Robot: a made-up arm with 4 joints. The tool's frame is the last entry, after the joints. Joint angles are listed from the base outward.
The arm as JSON. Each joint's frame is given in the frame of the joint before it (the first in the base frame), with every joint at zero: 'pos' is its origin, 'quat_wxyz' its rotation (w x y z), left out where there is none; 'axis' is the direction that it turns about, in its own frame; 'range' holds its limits. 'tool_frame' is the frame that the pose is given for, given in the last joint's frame.
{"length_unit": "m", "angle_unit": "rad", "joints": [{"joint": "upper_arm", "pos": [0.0, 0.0, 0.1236], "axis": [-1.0, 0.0, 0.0], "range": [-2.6, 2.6]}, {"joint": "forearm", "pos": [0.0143, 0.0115, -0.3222], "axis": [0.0, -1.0, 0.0], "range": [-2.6, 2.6]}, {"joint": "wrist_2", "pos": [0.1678, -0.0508, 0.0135], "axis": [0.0, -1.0, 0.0], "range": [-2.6, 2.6]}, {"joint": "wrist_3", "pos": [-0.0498, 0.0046, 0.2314], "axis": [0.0, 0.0, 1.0], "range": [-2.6, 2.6]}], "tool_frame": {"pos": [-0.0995, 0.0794, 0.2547]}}
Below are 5 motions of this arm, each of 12 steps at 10 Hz.
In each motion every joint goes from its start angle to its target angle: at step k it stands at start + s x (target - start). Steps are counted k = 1, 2, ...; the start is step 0. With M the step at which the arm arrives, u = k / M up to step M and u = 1 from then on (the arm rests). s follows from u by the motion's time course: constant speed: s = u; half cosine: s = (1 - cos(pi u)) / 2; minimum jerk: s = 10 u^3 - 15 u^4 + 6 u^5.
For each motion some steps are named. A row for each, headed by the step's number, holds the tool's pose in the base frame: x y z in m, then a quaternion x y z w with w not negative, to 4 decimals.
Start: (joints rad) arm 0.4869 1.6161 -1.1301 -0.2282
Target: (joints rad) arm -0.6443 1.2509 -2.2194 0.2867
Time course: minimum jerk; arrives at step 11
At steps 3, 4, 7, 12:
3: -0.2711 0.1467 0.3585 -0.1554 -0.1596 -0.0536 0.9734
4: -0.1860 0.1140 0.4203 -0.0951 -0.0606 -0.0422 0.9927
7: 0.1785 -0.0900 0.4494 0.1901 0.2748 0.1241 0.9343
12: 0.3598 -0.1425 0.3354 0.3404 0.3970 0.2658 0.8098

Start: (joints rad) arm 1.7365 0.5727 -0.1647 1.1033
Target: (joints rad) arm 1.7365 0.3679 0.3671 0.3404
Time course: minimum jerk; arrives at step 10
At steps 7, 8, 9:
7: -0.2782 0.0244 0.1280 -0.7497 -0.0445 0.3885 0.5339
8: -0.2836 0.0061 0.1210 -0.7449 -0.0857 0.3782 0.5429
9: -0.2858 -0.0024 0.1178 -0.7419 -0.1048 0.3732 0.5471

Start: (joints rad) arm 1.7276 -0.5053 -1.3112 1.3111
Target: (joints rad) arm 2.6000 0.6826 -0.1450 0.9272
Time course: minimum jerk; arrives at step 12
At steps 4, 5, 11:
4: 0.6124 -0.0406 0.2461 -0.3216 0.6615 -0.1465 0.6615
5: 0.5048 0.1087 0.1772 -0.4792 0.6245 -0.0816 0.6113
11: -0.2568 0.1232 0.0497 -0.8627 0.3540 0.3403 0.1207

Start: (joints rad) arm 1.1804 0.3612 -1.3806 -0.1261
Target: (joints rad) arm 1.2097 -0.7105 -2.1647 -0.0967
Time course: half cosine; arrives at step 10
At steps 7, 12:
7: 0.5745 -0.6259 -0.1755 -0.2204 0.7710 -0.5494 0.2349
12: 0.4145 -0.7791 -0.2283 -0.1148 0.8107 -0.5682 0.0819

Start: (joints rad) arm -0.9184 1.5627 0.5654 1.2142
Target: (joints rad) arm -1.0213 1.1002 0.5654 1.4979
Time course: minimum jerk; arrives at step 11
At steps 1, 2, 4, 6, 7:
1: -0.3271 0.3725 -0.2869 -0.2701 -0.7659 -0.0689 0.5793
2: -0.3313 0.3681 -0.2823 -0.2681 -0.7631 -0.0616 0.5848
4: -0.3526 0.3417 -0.2567 -0.2557 -0.7477 -0.0207 0.6125
6: -0.3773 0.2957 -0.2168 -0.2330 -0.7244 0.0461 0.6472
7: -0.3853 0.2714 -0.1977 -0.2206 -0.7135 0.0796 0.6603

